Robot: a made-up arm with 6 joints. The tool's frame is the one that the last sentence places.
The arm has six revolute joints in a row. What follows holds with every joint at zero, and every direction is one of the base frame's.
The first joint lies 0.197 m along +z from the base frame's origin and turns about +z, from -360 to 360 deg.
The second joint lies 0.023 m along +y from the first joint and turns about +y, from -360 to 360 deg.
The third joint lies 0.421 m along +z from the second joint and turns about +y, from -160 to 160 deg.
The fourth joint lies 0.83 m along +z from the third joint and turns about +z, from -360 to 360 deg.
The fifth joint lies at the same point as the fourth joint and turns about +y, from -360 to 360 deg.
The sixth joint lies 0.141 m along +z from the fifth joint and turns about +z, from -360 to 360 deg.
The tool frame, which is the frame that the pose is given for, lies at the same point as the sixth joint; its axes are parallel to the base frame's.
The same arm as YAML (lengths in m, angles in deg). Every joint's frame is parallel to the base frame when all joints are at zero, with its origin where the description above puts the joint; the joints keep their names.
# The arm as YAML. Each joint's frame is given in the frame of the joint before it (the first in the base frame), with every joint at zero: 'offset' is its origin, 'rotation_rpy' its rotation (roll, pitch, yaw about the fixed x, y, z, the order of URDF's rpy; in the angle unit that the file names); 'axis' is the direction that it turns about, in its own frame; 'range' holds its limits. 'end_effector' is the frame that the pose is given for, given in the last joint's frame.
length_unit: m
angle_unit: deg
chain:
  - id: joint 1
    offset: [0.0, 0.0, 0.197]
    rotation_rpy: [0.0, 0.0, 0.0]
    axis: [0.0, 0.0, 1.0]
    range: [-360.0, 360.0]
  - id: joint 2
    offset: [0.0, 0.023, 0.0]
    rotation_rpy: [0.0, 0.0, 0.0]
    axis: [0.0, 1.0, 0.0]
    range: [-360.0, 360.0]
  - id: joint 3
    offset: [0.0, 0.0, 0.421]
    rotation_rpy: [0.0, 0.0, 0.0]
    axis: [0.0, 1.0, 0.0]
    range: [-160.0, 160.0]
  - id: joint 4
    offset: [0.0, 0.0, 0.83]
    rotation_rpy: [0.0, 0.0, 0.0]
    axis: [0.0, 0.0, 1.0]
    range: [-360.0, 360.0]
  - id: joint 5
    offset: [0.0, 0.0, 0.0]
    rotation_rpy: [0.0, 0.0, 0.0]
    axis: [0.0, 1.0, 0.0]
    range: [-360.0, 360.0]
  - id: joint 6
    offset: [0.0, 0.0, 0.141]
    rotation_rpy: [0.0, 0.0, 0.0]
    axis: [0.0, 0.0, 1.0]
    range: [-360.0, 360.0]
end_effector:
  offset: [0.0, 0.0, 0.0]
  rotation_rpy: [0.0, 0.0, 0.0]

